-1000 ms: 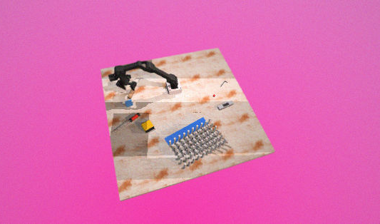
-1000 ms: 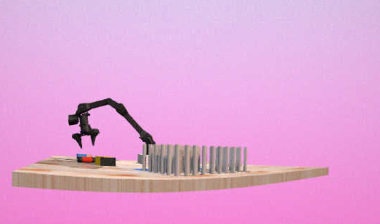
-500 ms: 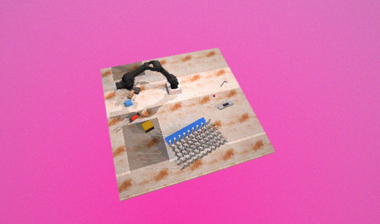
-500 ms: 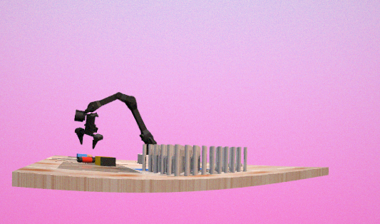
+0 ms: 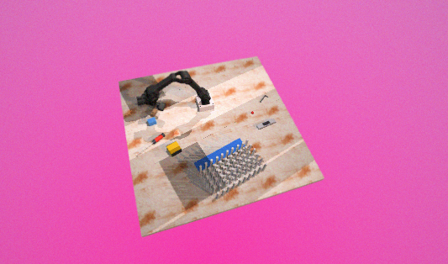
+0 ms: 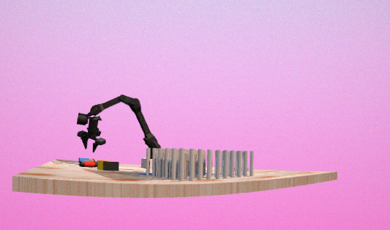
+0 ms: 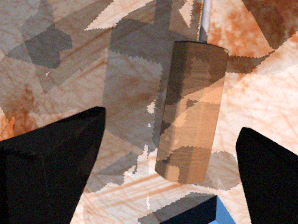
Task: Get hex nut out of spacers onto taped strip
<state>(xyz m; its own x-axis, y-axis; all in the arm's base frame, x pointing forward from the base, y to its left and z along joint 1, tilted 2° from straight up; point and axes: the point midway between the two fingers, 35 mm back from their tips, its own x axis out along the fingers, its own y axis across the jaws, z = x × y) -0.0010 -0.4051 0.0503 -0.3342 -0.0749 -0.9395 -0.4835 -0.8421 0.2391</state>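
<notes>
Right now the blue block is 100 mm ahead of my gripper tip, 60 mm below it and 30 mm to the right of it. Round my gripper tip: yellow block: 370 mm ahead, 110 mm to the left, 60 mm below; then brown-handled tool: 90 mm behind, 70 mm below, 50 mm to the left; then blue taped strip: 470 mm ahead, 430 mm to the left, 80 mm below.
</notes>
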